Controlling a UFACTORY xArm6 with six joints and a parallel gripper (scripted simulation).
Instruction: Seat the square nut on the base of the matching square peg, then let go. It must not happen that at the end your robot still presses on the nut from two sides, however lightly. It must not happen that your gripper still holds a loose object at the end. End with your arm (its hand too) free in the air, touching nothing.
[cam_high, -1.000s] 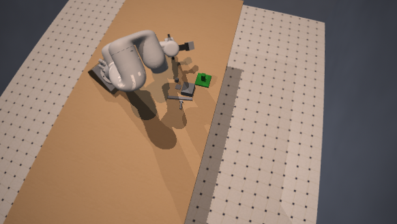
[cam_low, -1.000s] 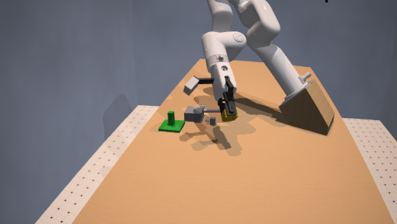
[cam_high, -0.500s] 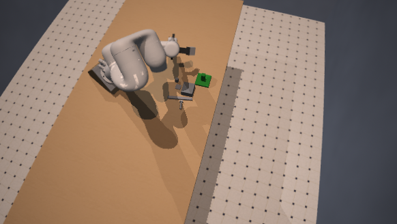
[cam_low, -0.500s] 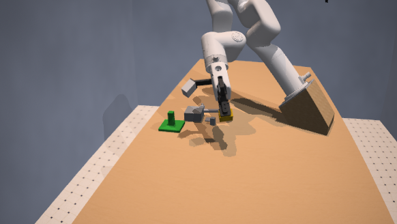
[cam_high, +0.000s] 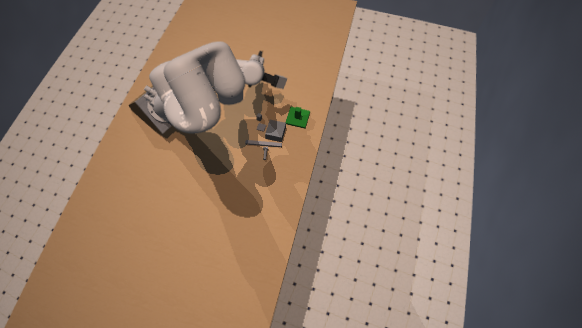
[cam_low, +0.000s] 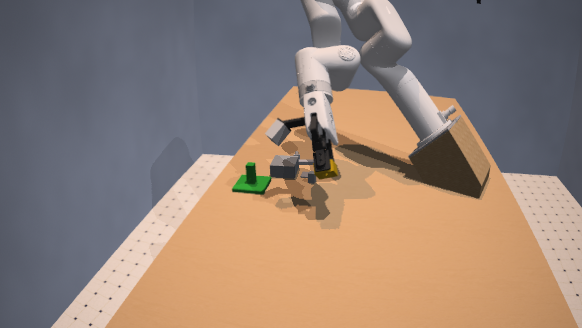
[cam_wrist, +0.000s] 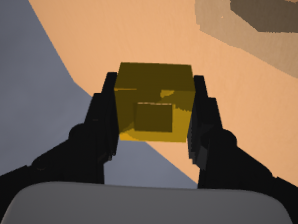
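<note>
My hand is 50 mm short of the small grey cube, 150 mm to the left of it and 100 mm above it. From my hand the other things lie so: grey block: 130 mm ahead, 190 mm to the right, 100 mm below; then thin grey bar: 100 mm ahead, 250 mm to the right, 110 mm below.
</note>
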